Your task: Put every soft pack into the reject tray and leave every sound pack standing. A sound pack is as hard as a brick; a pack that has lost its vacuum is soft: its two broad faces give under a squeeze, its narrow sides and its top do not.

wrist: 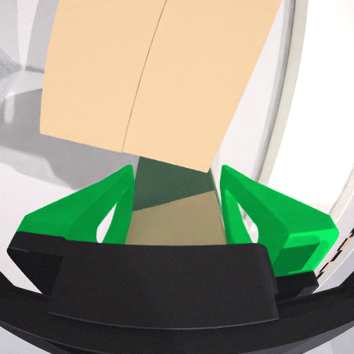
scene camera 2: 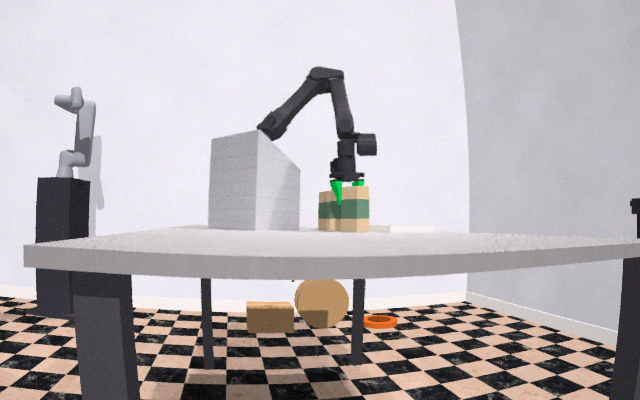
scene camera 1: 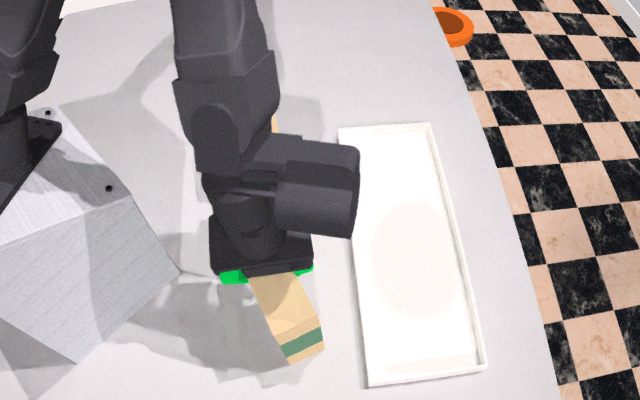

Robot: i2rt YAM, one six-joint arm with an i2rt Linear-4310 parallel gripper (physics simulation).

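Seen in the pictures: gripper, fingertip midpoint: (scene camera 2: 347,204) (scene camera 1: 274,274); arm's base, link origin: (scene camera 2: 255,154) (scene camera 1: 4,167).
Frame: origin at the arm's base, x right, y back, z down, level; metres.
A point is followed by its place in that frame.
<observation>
The front pack, tan with a green band (scene camera 1: 287,302) @[z 0.106, x 0.085, y -0.328 m] (scene camera 2: 355,209) @[z 0.178, x 0.114, y -0.315 m] (wrist: 175,220), stands upright on the table. My gripper (scene camera 1: 270,275) @[z 0.160, x 0.030, y -0.303 m] (scene camera 2: 348,195) @[z 0.160, x 0.030, y -0.303 m] (wrist: 176,173) points down and is shut on it, with the green fingers against its two broad sides. Whether the faces give cannot be told. Another pack (wrist: 170,75) stands close behind it, its tan top filling the upper wrist view. A tan strip of a pack (scene camera 1: 274,122) @[z 0.107, x -0.158, y -0.286 m] shows beyond the arm, and a pack (scene camera 2: 327,210) @[z 0.176, x -0.120, y -0.252 m] shows at the left in scene camera 2. The arm hides much of the row.
The white, low-walled reject tray (scene camera 1: 410,175) @[z 0.244, x -0.182, y -0.476 m] (scene camera 2: 407,228) @[z 0.234, x 0.133, y -0.474 m] (wrist: 325,100) lies to the right of the packs and holds no pack. The big grey block (scene camera 1: 115,260) @[z 0.122, x 0.045, y -0.114 m] (scene camera 2: 255,185) @[z 0.116, x 0.151, y -0.018 m] under the arm's base is at the left. An orange ring (scene camera 2: 366,322) lies on the floor.
</observation>
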